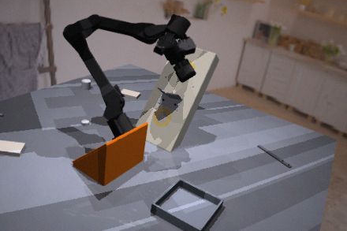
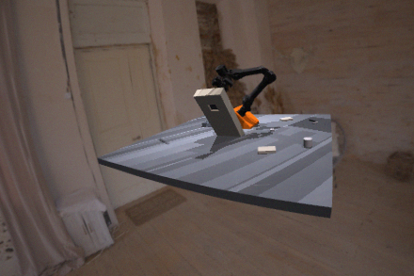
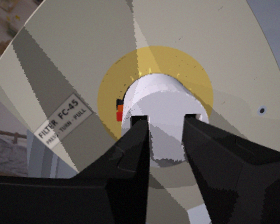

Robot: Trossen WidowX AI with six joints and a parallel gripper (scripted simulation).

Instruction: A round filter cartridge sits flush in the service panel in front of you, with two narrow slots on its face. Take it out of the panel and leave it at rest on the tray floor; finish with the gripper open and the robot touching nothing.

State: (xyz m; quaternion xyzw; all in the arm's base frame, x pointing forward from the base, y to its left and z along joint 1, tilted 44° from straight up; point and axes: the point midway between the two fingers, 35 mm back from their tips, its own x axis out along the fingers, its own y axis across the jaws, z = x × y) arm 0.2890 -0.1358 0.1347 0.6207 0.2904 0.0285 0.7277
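Now: gripper tip 100 mm above the beige service panel and 10 mm past it. The rest, counted from my gripper tip: white round filter cartridge: 10 mm below, 10 mm ahead; shallow grey tray: 380 mm behind, 280 mm to the right, 260 mm below.
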